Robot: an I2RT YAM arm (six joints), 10 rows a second.
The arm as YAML. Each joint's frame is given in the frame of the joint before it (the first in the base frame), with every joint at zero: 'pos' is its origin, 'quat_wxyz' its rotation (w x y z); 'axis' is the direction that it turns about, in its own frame. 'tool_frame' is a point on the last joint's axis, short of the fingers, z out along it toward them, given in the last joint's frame.
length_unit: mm
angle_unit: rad
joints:
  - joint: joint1
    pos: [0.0, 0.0, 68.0]
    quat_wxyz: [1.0, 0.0, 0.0, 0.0]
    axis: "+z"
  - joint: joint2
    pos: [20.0, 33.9, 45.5]
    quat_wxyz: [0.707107, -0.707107, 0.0, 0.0]
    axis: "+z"
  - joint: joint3
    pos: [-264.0, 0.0, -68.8]
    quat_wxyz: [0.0, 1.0, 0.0, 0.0]
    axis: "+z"
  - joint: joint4
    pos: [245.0, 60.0, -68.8]
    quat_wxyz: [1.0, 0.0, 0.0, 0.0]
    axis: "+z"
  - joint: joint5
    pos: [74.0, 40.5, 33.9]
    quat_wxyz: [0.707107, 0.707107, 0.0, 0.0]
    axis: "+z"
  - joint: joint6
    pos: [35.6, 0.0, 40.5]
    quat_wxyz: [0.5, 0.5, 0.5, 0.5]
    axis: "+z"
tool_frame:
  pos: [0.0, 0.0, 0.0]
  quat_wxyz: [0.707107, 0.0, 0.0, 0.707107]
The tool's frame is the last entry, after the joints.
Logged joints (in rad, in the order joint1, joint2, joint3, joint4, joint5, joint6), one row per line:
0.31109 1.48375 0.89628 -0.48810 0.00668 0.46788
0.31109 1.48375 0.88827 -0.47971 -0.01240 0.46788
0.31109 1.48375 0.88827 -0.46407 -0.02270 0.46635
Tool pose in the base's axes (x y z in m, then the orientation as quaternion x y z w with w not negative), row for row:
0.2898 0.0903 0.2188 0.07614 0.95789 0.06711 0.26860
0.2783 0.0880 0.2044 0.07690 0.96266 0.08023 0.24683
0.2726 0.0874 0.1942 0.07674 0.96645 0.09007 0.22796
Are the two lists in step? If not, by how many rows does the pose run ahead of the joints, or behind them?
The pose runs 2 rows behind the joints: the pose in row i belongs to the joints in row i - 2.
